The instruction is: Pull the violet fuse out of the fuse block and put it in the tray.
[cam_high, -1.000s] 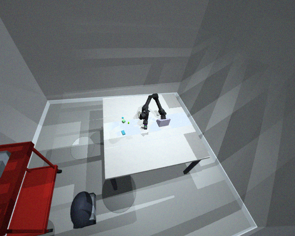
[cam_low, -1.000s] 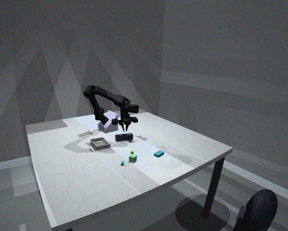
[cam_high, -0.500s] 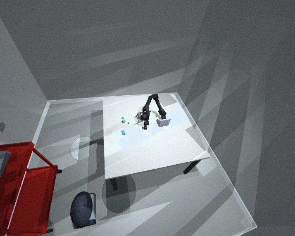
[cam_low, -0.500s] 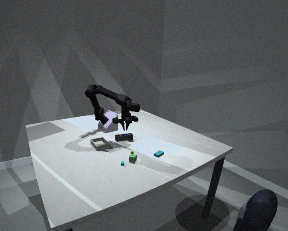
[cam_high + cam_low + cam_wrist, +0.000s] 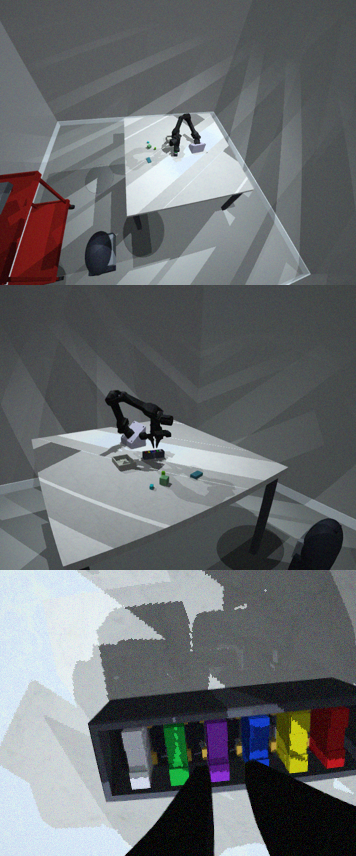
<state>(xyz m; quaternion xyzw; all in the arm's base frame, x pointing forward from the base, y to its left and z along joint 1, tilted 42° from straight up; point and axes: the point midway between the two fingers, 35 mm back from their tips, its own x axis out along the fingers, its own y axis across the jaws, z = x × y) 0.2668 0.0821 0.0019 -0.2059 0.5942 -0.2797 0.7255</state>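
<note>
Now: gripper tip 10 mm short of the shallow grey tray, 210 mm to the left of it and 60 mm above it.
</note>
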